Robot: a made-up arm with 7 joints. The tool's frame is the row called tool.
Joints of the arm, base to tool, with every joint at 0 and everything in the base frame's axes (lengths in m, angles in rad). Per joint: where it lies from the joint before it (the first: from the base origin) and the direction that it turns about. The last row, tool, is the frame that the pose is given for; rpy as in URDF.
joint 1: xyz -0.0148 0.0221 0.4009 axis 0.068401 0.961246 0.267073
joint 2: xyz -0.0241 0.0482 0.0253 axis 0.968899 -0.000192 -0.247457
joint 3: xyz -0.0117 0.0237 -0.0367 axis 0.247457 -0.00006 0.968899
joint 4: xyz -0.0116 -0.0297 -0.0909 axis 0.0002 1 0.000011
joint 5: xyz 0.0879 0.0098 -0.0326 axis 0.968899 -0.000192 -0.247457
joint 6: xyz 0.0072 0.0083 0.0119 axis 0.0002 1 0.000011
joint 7: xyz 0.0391 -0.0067 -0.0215 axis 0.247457 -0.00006 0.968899
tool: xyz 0.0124 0.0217 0.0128 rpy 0 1.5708 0
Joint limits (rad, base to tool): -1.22..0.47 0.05..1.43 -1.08..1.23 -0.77..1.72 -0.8..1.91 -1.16..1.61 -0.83..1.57
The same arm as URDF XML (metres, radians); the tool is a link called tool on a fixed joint. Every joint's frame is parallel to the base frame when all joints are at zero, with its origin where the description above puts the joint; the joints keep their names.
<robot name="arm">
  <link name="base_link"/>
  <link name="link1"/>
  <link name="link2"/>
  <link name="link3"/>
  <link name="link4"/>
  <link name="link5"/>
  <link name="link6"/>
  <link name="link7"/>
  <link name="tool"/>
  <joint name="joint 1" type="revolute">
    <parent link="base_link"/>
    <child link="link1"/>
    <origin xyz="-0.0148 0.0221 0.4009" rpy="0.0000 0.0000 0.0000"/>
    <axis xyz="0.068403 0.961235 0.26711"/>
    <limit lower="-1.2200" upper="0.4700"/>
  </joint>
  <joint name="joint 2" type="revolute">
    <parent link="link1"/>
    <child link="link2"/>
    <origin xyz="-0.0241 0.0482 0.0253" rpy="0.0000 0.0000 0.0000"/>
    <axis xyz="0.968889 -0.0002 -0.247497"/>
    <limit lower="0.0500" upper="1.4300"/>
  </joint>
  <joint name="joint 3" type="revolute">
    <parent link="link2"/>
    <child link="link3"/>
    <origin xyz="-0.0117 0.0237 -0.0367" rpy="0.0000 0.0000 0.0000"/>
    <axis xyz="0.247497 -0.0001 0.968889"/>
    <limit lower="-1.0800" upper="1.2300"/>
  </joint>
  <joint name="joint 4" type="revolute">
    <parent link="link3"/>
    <child link="link4"/>
    <origin xyz="-0.0116 -0.0297 -0.0909" rpy="0.0000 0.0000 0.0000"/>
    <axis xyz="0.0002 1 0"/>
    <limit lower="-0.7700" upper="1.7200"/>
  </joint>
  <joint name="joint 5" type="revolute">
    <parent link="link4"/>
    <child link="link5"/>
    <origin xyz="0.0879 0.0098 -0.0326" rpy="0.0000 0.0000 0.0000"/>
    <axis xyz="0.968889 -0.0002 -0.247497"/>
    <limit lower="-0.8000" upper="1.9100"/>
  </joint>
  <joint name="joint 6" type="revolute">
    <parent link="link5"/>
    <child link="link6"/>
    <origin xyz="0.0072 0.0083 0.0119" rpy="0.0000 0.0000 0.0000"/>
    <axis xyz="0.0002 1 0"/>
    <limit lower="-1.1600" upper="1.6100"/>
  </joint>
  <joint name="joint 7" type="revolute">
    <parent link="link6"/>
    <child link="link7"/>
    <origin xyz="0.0391 -0.0067 -0.0215" rpy="0.0000 0.0000 0.0000"/>
    <axis xyz="0.247497 -0.0001 0.968889"/>
    <limit lower="-0.8300" upper="1.5700"/>
  </joint>
  <joint name="tool_fixed" type="fixed">
    <parent link="link7"/>
    <child link="tool"/>
    <origin xyz="0.0124 0.0217 0.0128" rpy="0.0000 1.5708 0.0000"/>
  </joint>
</robot>

